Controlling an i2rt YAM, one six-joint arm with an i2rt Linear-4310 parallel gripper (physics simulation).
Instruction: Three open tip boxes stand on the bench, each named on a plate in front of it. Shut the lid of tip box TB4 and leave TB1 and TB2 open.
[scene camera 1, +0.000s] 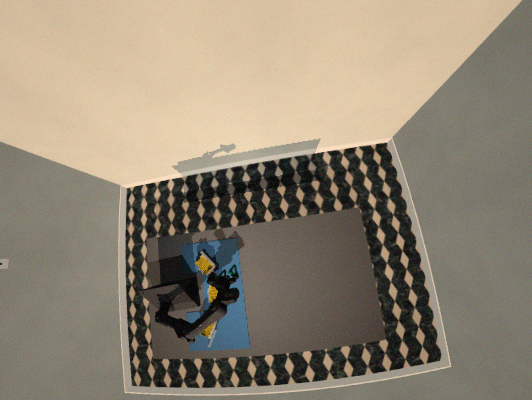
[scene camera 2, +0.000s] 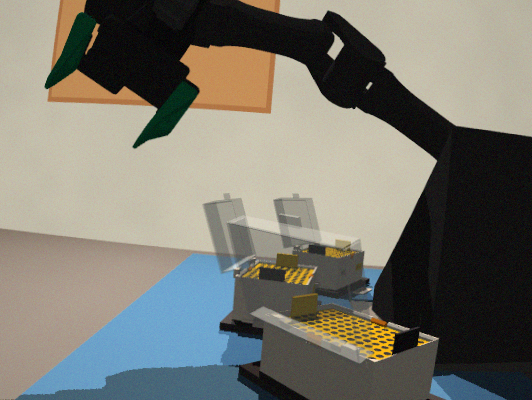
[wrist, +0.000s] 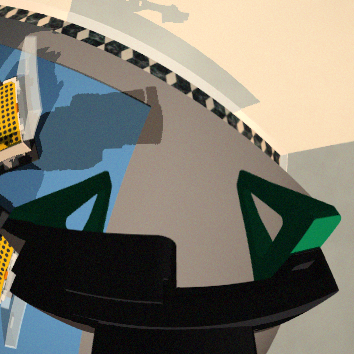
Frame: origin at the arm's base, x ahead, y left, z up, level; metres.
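Seen in the pictures: gripper, fingertip midpoint: (scene camera 1: 229, 267) (scene camera 2: 91, 113) (wrist: 173, 177); arm's base, origin of the base link: (scene camera 1: 166, 302) (scene camera 2: 525, 240).
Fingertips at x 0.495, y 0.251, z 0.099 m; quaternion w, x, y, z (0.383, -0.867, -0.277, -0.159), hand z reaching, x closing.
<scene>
Pixels of each thing's middle, then the offset from my fingertips to it. "pt": a spot on its surface instead. Level surfaces: height alone.
- middle box, body centre: (scene camera 2: 280, 268) (scene camera 1: 214, 294) 0.205 m right, 0.162 m back, 0.158 m down
- middle lid, surface spot: (scene camera 2: 225, 235) pt 0.201 m right, 0.089 m back, 0.122 m down
- blue mat, its level: 0.222 m down
- grey-brown bench, its level: 0.225 m down
Three tip boxes with yellow tip racks stand open. The nearest box in scene camera 2 (scene camera 1: 204, 264) (scene camera 2: 345, 360) (wrist: 8, 112) has its clear lid (wrist: 31, 92) raised on one side. The middle box (scene camera 1: 213, 294) (scene camera 2: 272, 300) (wrist: 5, 257) and the far box (scene camera 1: 207, 330) (scene camera 2: 342, 270) have clear lids standing up, the middle lid (scene camera 2: 225, 235) and the far lid (scene camera 2: 296, 222). The name plates cannot be read, so I cannot tell which box is TB4. My gripper (scene camera 1: 228, 272) (scene camera 2: 90, 117) (wrist: 173, 177) is open and empty, high above the bench and apart from the boxes.
The boxes stand on a blue mat (scene camera 1: 232, 325) (scene camera 2: 125, 320) (wrist: 122, 155) on the grey-brown bench (scene camera 1: 310, 280) (wrist: 200, 250). The dark arm base (scene camera 1: 175, 295) (scene camera 2: 480, 260) stands beside the boxes. My arm (scene camera 1: 202, 320) (scene camera 2: 265, 30) passes above them. An orange panel (scene camera 2: 235, 85) hangs on the wall.
</scene>
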